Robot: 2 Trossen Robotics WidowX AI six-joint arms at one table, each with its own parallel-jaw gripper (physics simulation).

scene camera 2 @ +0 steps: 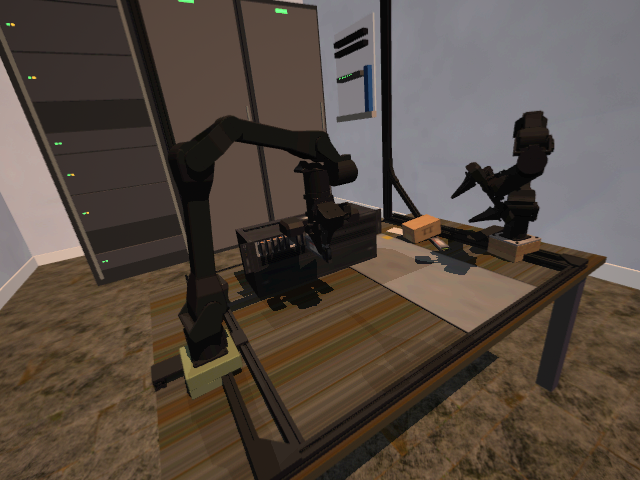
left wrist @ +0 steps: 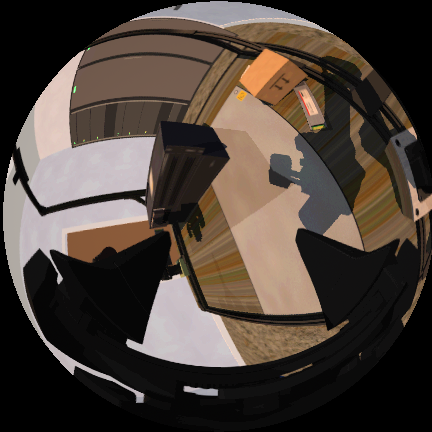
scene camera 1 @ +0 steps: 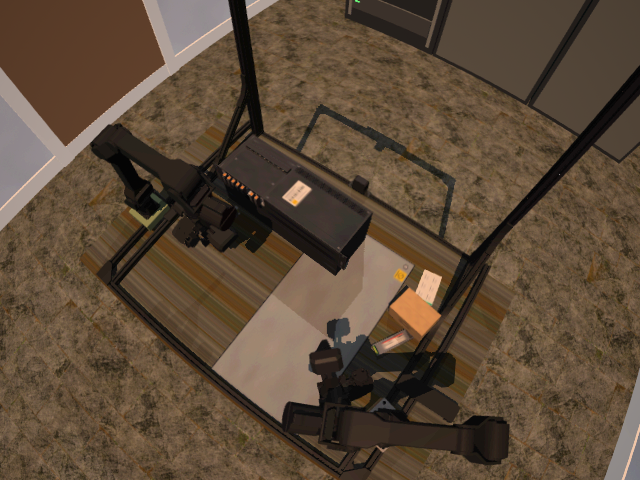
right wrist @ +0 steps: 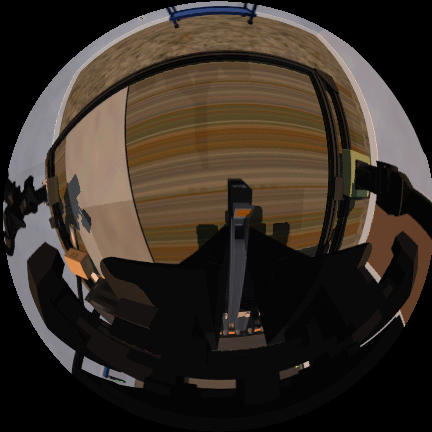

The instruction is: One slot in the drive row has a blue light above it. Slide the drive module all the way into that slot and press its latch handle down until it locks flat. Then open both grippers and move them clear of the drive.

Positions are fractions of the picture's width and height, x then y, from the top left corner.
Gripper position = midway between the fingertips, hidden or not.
right gripper: scene camera 2 0.51, 0.53; scene camera 1 0.33, 0.49; right wrist 0.55, 0.54; not seen in the left wrist view (hidden by the left gripper)
